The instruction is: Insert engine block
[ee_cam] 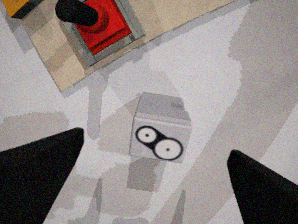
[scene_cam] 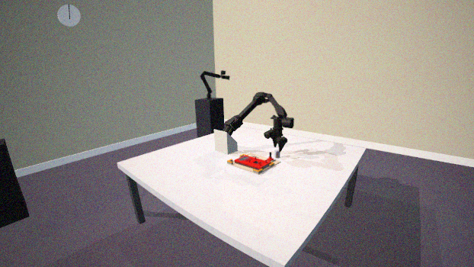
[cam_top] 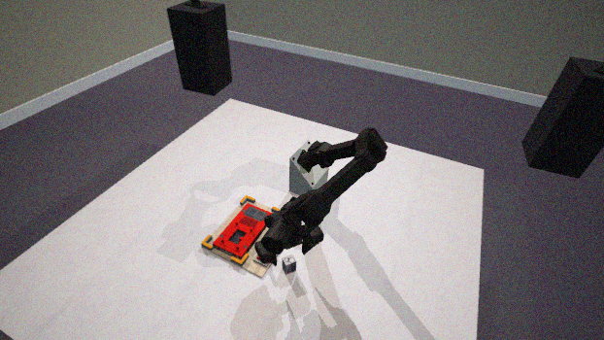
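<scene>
The engine block is 3 cm below my gripper tip and 1 cm behind it.
</scene>
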